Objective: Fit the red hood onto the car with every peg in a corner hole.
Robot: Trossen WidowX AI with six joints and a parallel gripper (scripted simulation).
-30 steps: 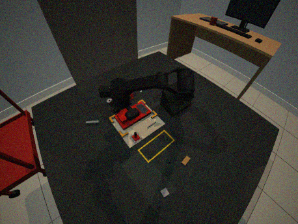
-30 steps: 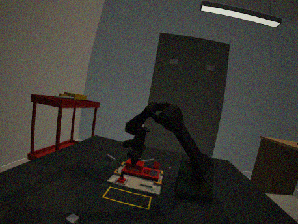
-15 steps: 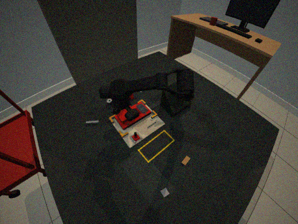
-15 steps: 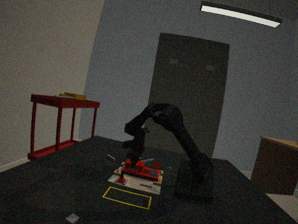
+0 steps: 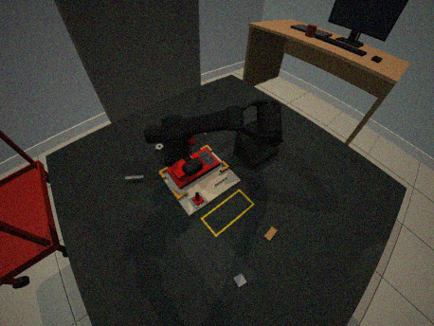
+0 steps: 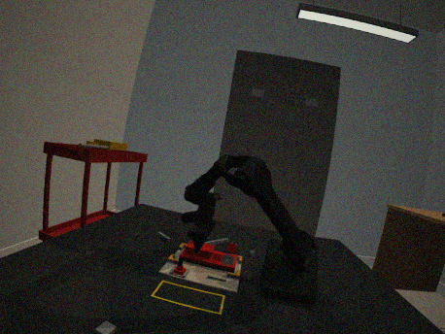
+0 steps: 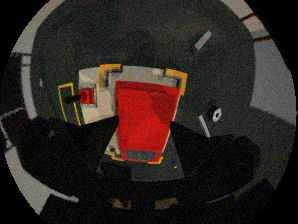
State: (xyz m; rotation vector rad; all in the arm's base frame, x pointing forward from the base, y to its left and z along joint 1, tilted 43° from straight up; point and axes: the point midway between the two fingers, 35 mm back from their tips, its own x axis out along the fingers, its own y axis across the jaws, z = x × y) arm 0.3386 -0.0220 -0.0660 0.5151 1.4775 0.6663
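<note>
Right now my gripper tip is right at the red hood. Round my gripper tip: tan block: 13 cm behind, 38 cm to the left, 4 cm below; then grey bar: 19 cm ahead, 9 cm to the right, 4 cm below; then grey engine block: 1 cm to the left, 2 cm below.
</note>
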